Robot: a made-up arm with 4 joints.
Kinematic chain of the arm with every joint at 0, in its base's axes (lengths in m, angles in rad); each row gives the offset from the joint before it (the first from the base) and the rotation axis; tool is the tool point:
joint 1: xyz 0 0 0.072 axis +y
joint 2: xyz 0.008 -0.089 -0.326 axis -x
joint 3: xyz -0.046 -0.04 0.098 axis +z
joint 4: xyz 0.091 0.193 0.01 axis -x
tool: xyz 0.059 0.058 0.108
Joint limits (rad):
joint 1: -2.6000..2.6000
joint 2: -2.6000..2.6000
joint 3: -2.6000..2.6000
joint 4: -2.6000..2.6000
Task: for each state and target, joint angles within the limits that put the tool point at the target. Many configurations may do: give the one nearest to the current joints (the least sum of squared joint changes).
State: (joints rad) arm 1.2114 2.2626 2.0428 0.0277
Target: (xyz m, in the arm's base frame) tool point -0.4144 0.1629 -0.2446
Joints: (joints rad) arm 0.3066 2.5862 2.5512 -0.0460
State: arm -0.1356 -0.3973 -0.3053 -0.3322
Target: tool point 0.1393 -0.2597 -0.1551
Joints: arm 0.3238 -0.8252 -0.7569 -0.4839
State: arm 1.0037 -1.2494 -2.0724 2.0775
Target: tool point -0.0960 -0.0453 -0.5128
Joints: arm 0.4570 -1.7528 -1.8080 2.1445
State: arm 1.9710 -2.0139 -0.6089 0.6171
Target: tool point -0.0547 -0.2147 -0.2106
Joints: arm 1.1927 -1.5183 -0.4946 0.8601
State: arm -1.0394 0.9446 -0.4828 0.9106
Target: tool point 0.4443 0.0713 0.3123
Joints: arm -1.5533 1.2349 -0.5156 1.0310
